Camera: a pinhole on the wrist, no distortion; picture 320 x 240 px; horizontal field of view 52.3 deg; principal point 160.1 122.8 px. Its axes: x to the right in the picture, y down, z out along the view. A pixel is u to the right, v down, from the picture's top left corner.
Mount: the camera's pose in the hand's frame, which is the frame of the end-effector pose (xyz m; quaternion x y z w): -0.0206 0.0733 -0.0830 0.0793 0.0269 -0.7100 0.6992
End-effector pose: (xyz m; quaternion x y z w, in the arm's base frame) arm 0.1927 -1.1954 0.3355 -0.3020 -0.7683 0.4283 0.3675
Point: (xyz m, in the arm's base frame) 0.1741 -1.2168 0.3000
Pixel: 252 157
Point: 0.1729 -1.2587 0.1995
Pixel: 85 36
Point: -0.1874 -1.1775 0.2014
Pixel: outside the picture
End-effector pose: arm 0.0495 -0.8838 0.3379 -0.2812 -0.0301 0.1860 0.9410
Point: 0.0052 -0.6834 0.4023
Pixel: 21 216
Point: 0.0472 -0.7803 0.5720
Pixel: 224 191
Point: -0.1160 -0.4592 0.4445
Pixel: outside the picture
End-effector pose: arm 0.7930 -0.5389 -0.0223 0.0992 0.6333 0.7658 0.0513
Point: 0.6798 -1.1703 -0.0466
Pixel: behind the camera
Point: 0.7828 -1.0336 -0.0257
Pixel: behind the camera
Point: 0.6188 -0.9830 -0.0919
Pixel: behind the camera
